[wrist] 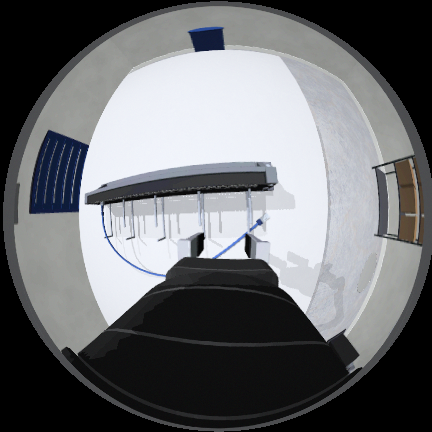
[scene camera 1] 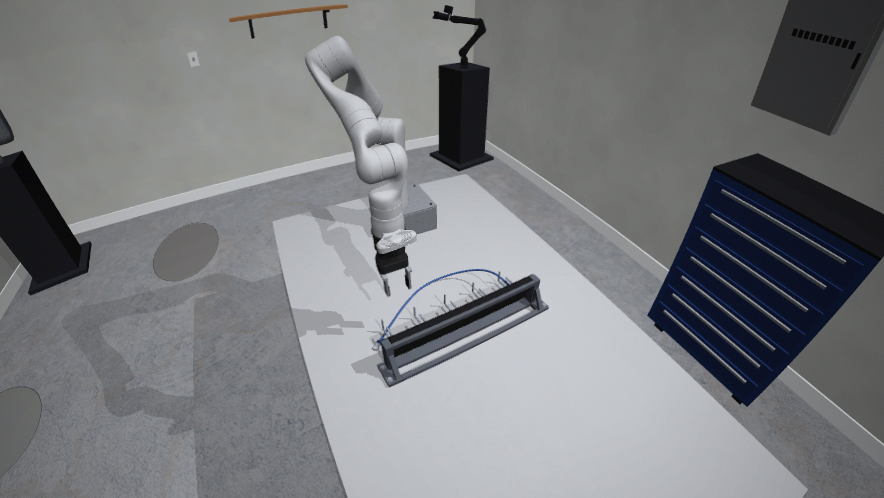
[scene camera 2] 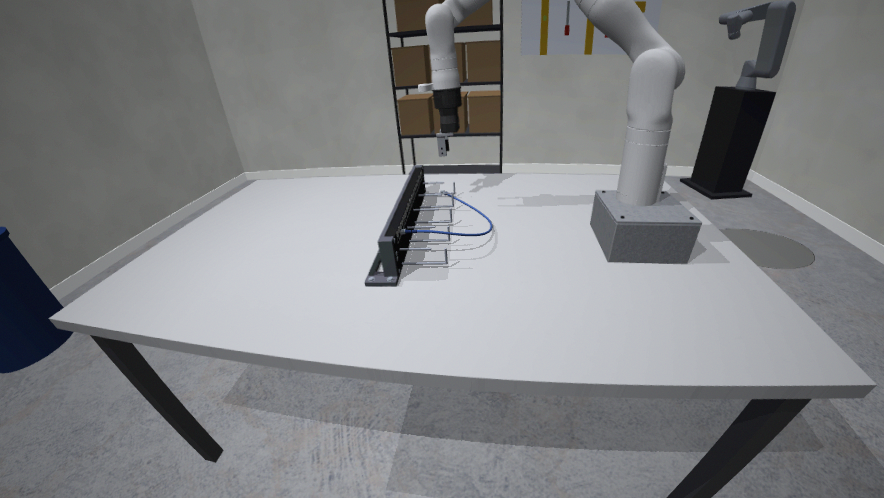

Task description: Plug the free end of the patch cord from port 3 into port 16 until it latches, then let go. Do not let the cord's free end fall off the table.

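Where they show: gripper, fingertip midpoint: (wrist: 223,241) (scene camera 1: 398,290) (scene camera 2: 444,153); arm's base, link origin: (scene camera 2: 635,198).
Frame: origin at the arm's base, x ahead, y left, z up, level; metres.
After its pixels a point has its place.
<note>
The patch panel (scene camera 1: 460,316) @[x 0.571, y -0.170, z -0.002 m] (scene camera 2: 403,207) @[x 0.563, y -0.056, z -0.004 m] (wrist: 180,181) @[x 0.547, y -0.214, z -0.004 m] stands upright in its frame on the table. The blue patch cord (scene camera 1: 454,272) @[x 0.371, y -0.023, z -0.074 m] (scene camera 2: 491,224) @[x 0.340, y -0.095, z -0.092 m] (wrist: 107,237) @[x 0.470, y 0.035, z -0.032 m] has one end at a panel port and arcs out in front. Its free end, a clear plug with a blue boot (scene camera 1: 379,341) @[x 0.446, y -0.350, z -0.095 m] (scene camera 2: 444,193) (wrist: 260,221) @[x 0.446, y -0.354, z -0.095 m], is beside the outermost guide bar at the panel's other end, outside the ports. My gripper (scene camera 1: 397,286) @[x 0.446, y -0.275, z 0.059 m] (scene camera 2: 443,153) @[x 0.446, y -0.275, z 0.059 m] (wrist: 223,241) @[x 0.446, y -0.275, z 0.059 m] is open and empty, pointing down above the cord side. The plug lies beyond its right finger in the wrist view. Port numbers are unreadable.
Thin metal guide bars (scene camera 1: 444,301) @[x 0.447, y -0.124, z -0.077 m] (scene camera 2: 450,216) @[x 0.447, y -0.120, z -0.070 m] (wrist: 200,210) @[x 0.493, y -0.230, z -0.047 m] with bent ends stick out from the panel on the cord side. The table edge (scene camera 1: 312,371) @[x 0.423, y -0.548, z -0.102 m] (scene camera 2: 433,378) @[x 0.512, y 0.358, z -0.113 m] (wrist: 327,200) @[x 0.466, y -0.564, z -0.101 m] lies past the plug's end of the panel. The robot base (scene camera 1: 420,216) @[x 0.094, y 0.042, z -0.027 m] (scene camera 2: 649,238) @[x 0.030, y 0.124, z -0.037 m] stands behind the cord.
</note>
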